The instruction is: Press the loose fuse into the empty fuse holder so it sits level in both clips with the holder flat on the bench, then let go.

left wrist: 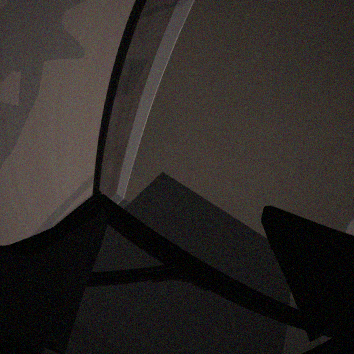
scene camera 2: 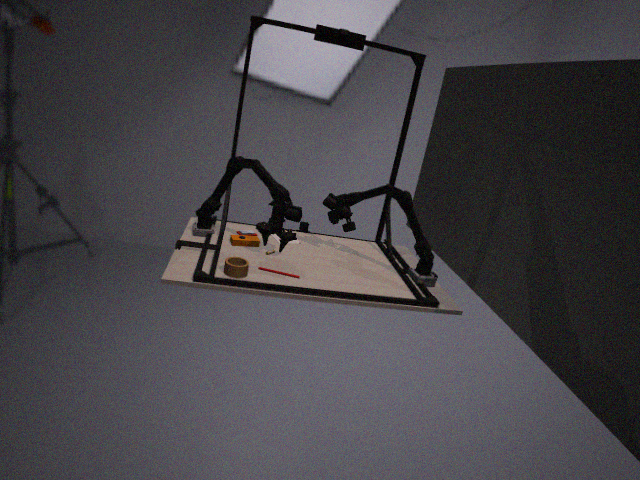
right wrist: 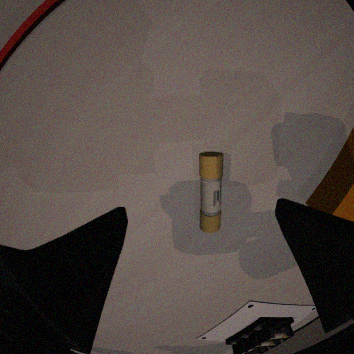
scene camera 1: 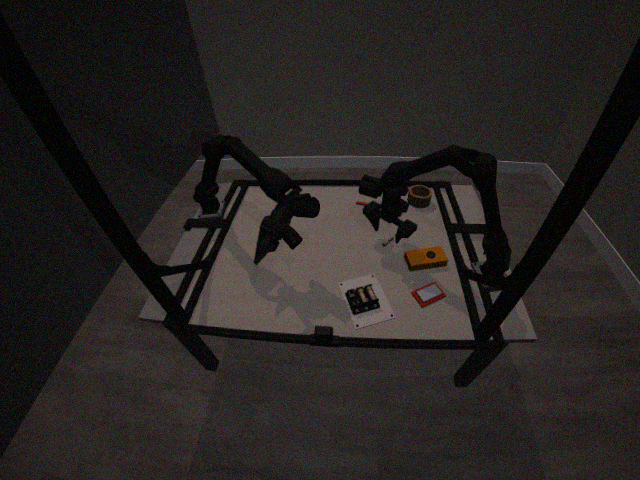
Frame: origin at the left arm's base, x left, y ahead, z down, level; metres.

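Seen in the pictures: left gripper, fingertip midpoint: [left wrist: 186, 215] [scene camera 1: 255, 260]; right gripper, fingertip midpoint: [scene camera 2: 272, 248] [right wrist: 203, 211] [scene camera 1: 386, 236]; left arm's base, link origin: [scene camera 2: 422, 273] [scene camera 1: 211, 209]; right arm's base, link origin: [scene camera 2: 203, 226] [scene camera 1: 491, 272].
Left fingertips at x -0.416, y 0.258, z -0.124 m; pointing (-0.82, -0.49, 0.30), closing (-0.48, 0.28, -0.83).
Pixels of each thing's top centre, then the offset from my left fingertips to it.
- loose fuse, top centre: [right wrist: 212, 198] [scene camera 1: 388, 239] [scene camera 2: 270, 251] dx +0.188, dy +0.417, dz +0.157 m
- black fuse holder, top centre: [right wrist: 268, 344] [scene camera 1: 366, 293] [scene camera 2: 285, 231] dx -0.041, dy +0.299, dz +0.136 m
- orange box, top centre: [scene camera 1: 426, 254] [scene camera 2: 245, 237] dx +0.085, dy +0.523, dz +0.138 m
- red-framed card, top centre: [scene camera 1: 429, 292] [scene camera 2: 247, 231] dx -0.049, dy +0.494, dz +0.158 m
- tape roll, top centre: [scene camera 2: 237, 261] [scene camera 1: 420, 191] dx +0.410, dy +0.600, dz +0.122 m
- red stick, top centre: [right wrist: 6, 47] [scene camera 1: 377, 205] [scene camera 2: 279, 272] dx +0.392, dy +0.418, dz +0.166 m
The loose fuse [scene camera 1: 387, 241] [scene camera 2: 270, 252] [right wrist: 211, 192], pale with brass-coloured end caps, lies on the bench. My right gripper [scene camera 1: 387, 235] [scene camera 2: 272, 248] [right wrist: 203, 211] is open and empty above it, and in the right wrist view the fuse shows between the fingertips. The black fuse holder [scene camera 1: 362, 300] [right wrist: 260, 335] lies on a white plate [scene camera 1: 381, 314] [right wrist: 250, 310] near the front edge in scene camera 1. It carries two fuses; its left slot looks empty. The holder does not show clearly in scene camera 2. My left gripper [scene camera 1: 275, 254] [scene camera 2: 341, 222] [left wrist: 186, 215] is open and empty, raised over the bench.
An orange box [scene camera 1: 418, 260] [scene camera 2: 245, 241] [right wrist: 347, 211] lies beside the fuse. A red-framed card [scene camera 1: 428, 294] [scene camera 2: 247, 234] lies right of the holder in scene camera 1. A tape roll [scene camera 1: 419, 202] [scene camera 2: 236, 269] and a red stick [scene camera 1: 361, 203] [scene camera 2: 279, 272] [right wrist: 25, 32] lie toward the far edge there.
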